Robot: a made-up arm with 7 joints. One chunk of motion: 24 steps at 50 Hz.
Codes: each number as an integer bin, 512 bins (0 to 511) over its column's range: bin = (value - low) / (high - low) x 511, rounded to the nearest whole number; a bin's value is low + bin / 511 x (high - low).
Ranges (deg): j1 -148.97..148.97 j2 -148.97..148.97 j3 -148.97..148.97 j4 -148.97..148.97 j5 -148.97..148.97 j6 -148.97..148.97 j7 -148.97..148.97
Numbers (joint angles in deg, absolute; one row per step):
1: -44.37 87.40 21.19 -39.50 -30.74 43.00 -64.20
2: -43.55 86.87 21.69 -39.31 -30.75 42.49 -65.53
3: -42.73 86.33 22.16 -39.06 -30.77 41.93 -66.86
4: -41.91 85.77 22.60 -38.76 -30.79 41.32 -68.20
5: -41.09 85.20 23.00 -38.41 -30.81 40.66 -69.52
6: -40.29 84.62 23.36 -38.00 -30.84 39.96 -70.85
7: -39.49 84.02 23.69 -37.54 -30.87 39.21 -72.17
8: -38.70 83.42 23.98 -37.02 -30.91 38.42 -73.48
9: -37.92 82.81 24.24 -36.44 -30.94 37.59 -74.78
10: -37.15 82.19 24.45 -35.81 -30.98 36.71 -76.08
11: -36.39 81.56 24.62 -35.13 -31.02 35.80 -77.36
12: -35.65 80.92 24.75 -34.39 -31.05 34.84 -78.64
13: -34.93 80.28 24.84 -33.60 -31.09 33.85 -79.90
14: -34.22 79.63 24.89 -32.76 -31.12 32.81 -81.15
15: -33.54 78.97 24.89 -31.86 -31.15 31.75 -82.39
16: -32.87 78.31 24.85 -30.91 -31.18 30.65 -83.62
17: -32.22 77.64 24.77 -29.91 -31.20 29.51 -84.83
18: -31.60 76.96 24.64 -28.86 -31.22 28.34 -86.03
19: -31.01 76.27 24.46 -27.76 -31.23 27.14 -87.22
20: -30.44 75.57 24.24 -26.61 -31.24 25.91 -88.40
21: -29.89 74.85 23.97 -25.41 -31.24 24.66 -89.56
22: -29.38 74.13 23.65 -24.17 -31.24 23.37 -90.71
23: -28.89 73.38 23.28 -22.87 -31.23 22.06 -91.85
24: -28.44 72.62 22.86 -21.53 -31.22 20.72 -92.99
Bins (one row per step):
1: 179 405 292 188 203 329 145
2: 181 404 293 188 203 328 143
3: 182 404 294 189 203 327 141
4: 184 403 294 189 203 326 139
5: 185 402 295 190 203 325 136
6: 186 401 296 190 203 324 134
7: 188 400 296 191 203 323 132
8: 189 399 297 192 202 321 129
9: 190 398 297 193 202 320 127
10: 192 396 297 194 202 318 125
11: 193 395 298 195 202 317 123
12: 194 394 298 197 202 315 121
13: 196 393 298 198 202 314 118
14: 197 392 298 199 202 312 116
15: 198 391 298 201 202 310 114
16: 199 390 298 202 202 308 112
17: 200 389 298 204 202 306 110
18: 201 387 298 206 202 304 108
19: 202 386 297 208 202 302 106
20: 203 385 297 210 202 300 104
21: 204 384 297 212 202 298 102
22: 205 383 296 214 202 296 100
23: 206 381 295 216 202 293 98
24: 207 380 295 219 202 291 96

